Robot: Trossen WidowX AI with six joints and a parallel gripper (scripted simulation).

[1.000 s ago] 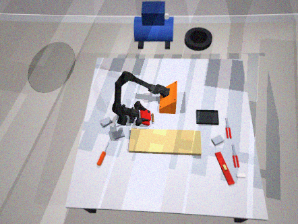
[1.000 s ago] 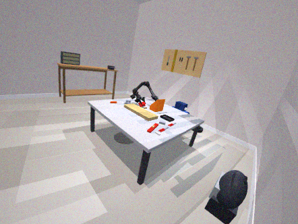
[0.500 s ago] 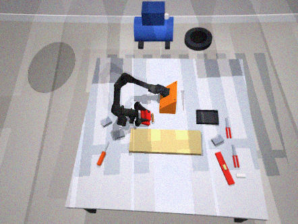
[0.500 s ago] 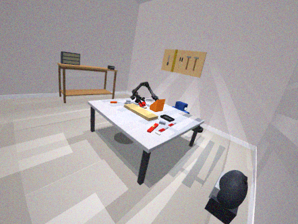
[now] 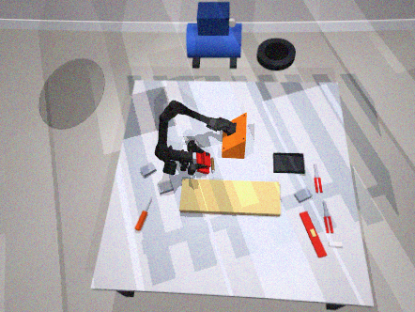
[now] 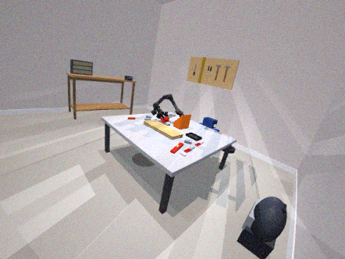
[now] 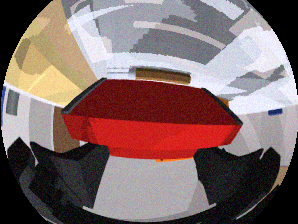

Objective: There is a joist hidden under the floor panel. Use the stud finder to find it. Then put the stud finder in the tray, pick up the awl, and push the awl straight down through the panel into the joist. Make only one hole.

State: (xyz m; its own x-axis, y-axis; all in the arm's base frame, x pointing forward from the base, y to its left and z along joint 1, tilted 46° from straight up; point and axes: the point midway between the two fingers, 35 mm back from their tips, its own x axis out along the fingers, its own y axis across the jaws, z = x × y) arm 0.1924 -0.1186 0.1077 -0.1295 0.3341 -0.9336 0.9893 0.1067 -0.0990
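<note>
Now: the awl 90 mm below my gripper tip, 40 mm to the left of it and 10 mm ahead of it. Also, from my gripper tip: red stud finder 10 mm below, 10 mm behind; then red level 560 mm to the left, 340 mm ahead, 80 mm below; then black tray 450 mm to the left, 80 mm below, 50 mm behind.
</note>
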